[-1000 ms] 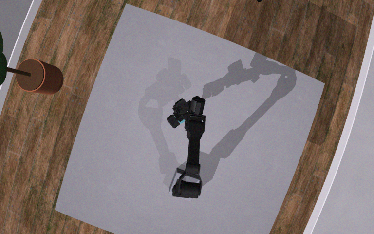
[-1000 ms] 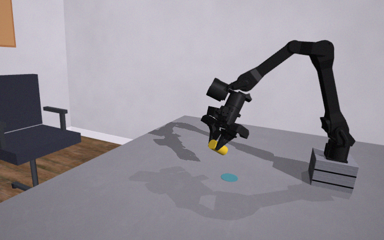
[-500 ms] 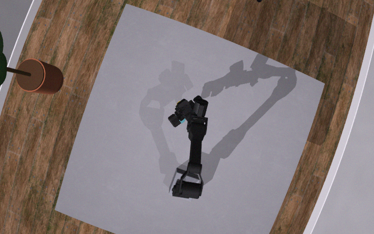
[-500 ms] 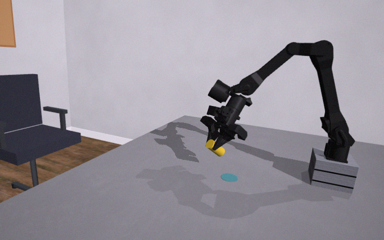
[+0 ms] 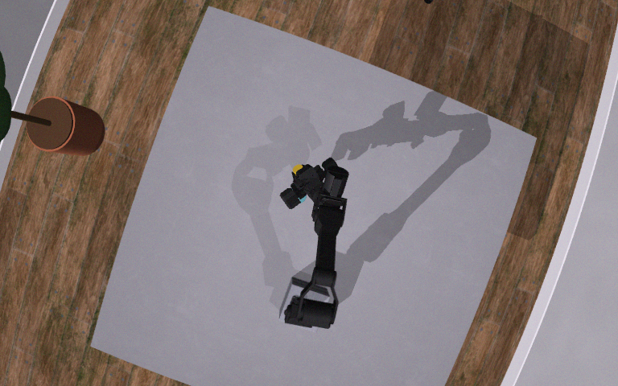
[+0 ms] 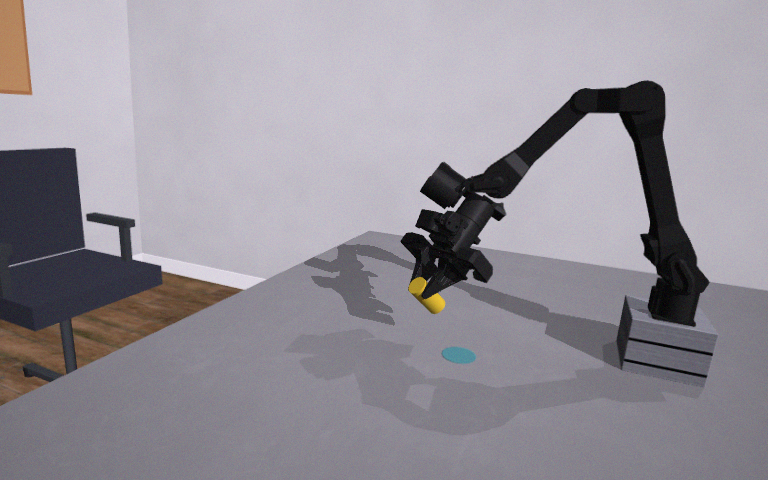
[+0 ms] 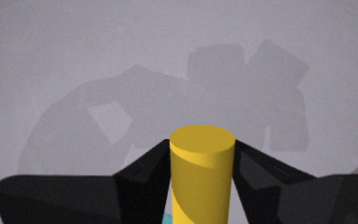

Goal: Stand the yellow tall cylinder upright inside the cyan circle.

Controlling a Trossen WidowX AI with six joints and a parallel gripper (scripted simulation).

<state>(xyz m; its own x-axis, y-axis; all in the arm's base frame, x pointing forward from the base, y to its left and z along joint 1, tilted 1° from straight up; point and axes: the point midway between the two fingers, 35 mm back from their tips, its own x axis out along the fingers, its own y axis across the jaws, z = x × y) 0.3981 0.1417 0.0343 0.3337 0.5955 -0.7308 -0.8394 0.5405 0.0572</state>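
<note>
Right now my hand is 30 mm above the yellow cylinder. From my hand the other things lie so: cyan circle: 130 mm below, 60 mm behind, 10 mm to the right.
</note>
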